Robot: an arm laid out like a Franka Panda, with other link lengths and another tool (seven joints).
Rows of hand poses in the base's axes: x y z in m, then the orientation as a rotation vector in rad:
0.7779, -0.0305, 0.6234, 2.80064, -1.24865, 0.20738
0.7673, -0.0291, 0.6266, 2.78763, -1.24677, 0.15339
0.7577, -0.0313, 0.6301, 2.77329, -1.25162, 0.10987
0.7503, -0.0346, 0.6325, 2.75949, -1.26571, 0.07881
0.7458, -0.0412, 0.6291, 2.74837, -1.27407, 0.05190
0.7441, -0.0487, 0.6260, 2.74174, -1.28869, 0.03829
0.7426, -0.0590, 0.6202, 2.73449, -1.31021, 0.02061
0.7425, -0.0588, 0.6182, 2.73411, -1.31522, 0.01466
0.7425, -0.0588, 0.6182, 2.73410, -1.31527, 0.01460
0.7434, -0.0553, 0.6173, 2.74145, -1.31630, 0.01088
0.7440, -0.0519, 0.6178, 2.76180, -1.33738, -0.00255
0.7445, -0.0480, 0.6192, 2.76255, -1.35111, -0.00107
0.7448, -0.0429, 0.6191, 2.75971, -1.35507, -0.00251
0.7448, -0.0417, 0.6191, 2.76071, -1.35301, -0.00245
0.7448, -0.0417, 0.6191, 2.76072, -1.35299, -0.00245
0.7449, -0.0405, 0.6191, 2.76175, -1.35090, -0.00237
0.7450, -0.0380, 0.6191, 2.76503, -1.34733, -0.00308
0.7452, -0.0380, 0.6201, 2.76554, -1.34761, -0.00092
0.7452, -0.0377, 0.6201, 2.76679, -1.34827, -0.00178
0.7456, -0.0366, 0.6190, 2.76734, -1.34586, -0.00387
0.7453, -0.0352, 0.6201, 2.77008, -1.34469, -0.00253
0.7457, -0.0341, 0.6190, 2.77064, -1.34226, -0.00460
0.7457, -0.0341, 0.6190, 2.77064, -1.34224, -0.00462
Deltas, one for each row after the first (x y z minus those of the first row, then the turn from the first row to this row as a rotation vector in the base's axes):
-0.0106, 0.0014, 0.0032, -0.00012, 0.03788, -0.00458
-0.0202, -0.0008, 0.0067, -0.00012, 0.06843, -0.01314
-0.0276, -0.0041, 0.0091, 0.00170, 0.08931, -0.02650
-0.0321, -0.0107, 0.0057, 0.00271, 0.10781, -0.03564
-0.0338, -0.0182, 0.0026, 0.00683, 0.11539, -0.04651
-0.0353, -0.0285, -0.0032, 0.01456, 0.12414, -0.06157
-0.0354, -0.0283, -0.0052, 0.01793, 0.12682, -0.06466
-0.0354, -0.0283, -0.0052, 0.01796, 0.12685, -0.06470
-0.0345, -0.0248, -0.0061, 0.02534, 0.12634, -0.06284
-0.0339, -0.0214, -0.0056, 0.05431, 0.12288, -0.06795
-0.0334, -0.0175, -0.0042, 0.06038, 0.11883, -0.07528
-0.0331, -0.0124, -0.0043, 0.06017, 0.11983, -0.07848
-0.0331, -0.0112, -0.0043, 0.06008, 0.11988, -0.07699
-0.0331, -0.0112, -0.0043, 0.06008, 0.11988, -0.07698
-0.0330, -0.0100, -0.0043, 0.05999, 0.11992, -0.07546
-0.0329, -0.0075, -0.0043, 0.06130, 0.11997, -0.07237
-0.0327, -0.0075, -0.0033, 0.06126, 0.11845, -0.07231
-0.0327, -0.0072, -0.0033, 0.06278, 0.11838, -0.07226
-0.0323, -0.0061, -0.0044, 0.06275, 0.11994, -0.07078
-0.0326, -0.0047, -0.0033, 0.06411, 0.11844, -0.06917
-0.0322, -0.0036, -0.0044, 0.06408, 0.11999, -0.06768
-0.0322, -0.0036, -0.0044, 0.06408, 0.12001, -0.06766

